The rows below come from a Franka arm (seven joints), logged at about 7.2 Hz.
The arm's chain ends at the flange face. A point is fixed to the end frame.
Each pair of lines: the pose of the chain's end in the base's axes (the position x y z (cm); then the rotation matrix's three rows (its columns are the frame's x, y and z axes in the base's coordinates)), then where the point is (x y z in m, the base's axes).
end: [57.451 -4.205 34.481], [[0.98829 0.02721 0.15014], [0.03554 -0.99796 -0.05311], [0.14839 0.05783 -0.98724]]
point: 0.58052 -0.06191 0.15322
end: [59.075 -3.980 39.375], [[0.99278 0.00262 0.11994], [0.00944 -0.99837 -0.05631], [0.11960 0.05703 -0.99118]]
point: 0.59066 -0.05967 0.20207
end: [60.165 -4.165 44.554], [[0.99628 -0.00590 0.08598], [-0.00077 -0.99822 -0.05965], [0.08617 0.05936 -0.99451]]
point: 0.59491 -0.06192 0.25402
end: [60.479 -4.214 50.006], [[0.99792 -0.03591 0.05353], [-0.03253 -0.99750 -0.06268], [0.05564 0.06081 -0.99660]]
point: 0.59155 -0.06224 0.30886
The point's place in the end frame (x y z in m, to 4 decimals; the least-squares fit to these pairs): -0.0232 0.0089 0.1911
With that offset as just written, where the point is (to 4 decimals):
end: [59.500 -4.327 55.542], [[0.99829 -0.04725 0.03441], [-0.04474 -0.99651 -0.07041], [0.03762 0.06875 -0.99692]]
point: 0.5780 -0.0646 0.3646
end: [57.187 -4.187 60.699], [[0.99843 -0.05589 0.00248], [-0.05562 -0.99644 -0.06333], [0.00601 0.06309 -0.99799]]
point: 0.5487 -0.0616 0.4167
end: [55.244 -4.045 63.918], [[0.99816 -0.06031 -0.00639], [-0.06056 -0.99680 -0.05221], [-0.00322 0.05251 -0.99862]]
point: 0.5275 -0.0579 0.4489
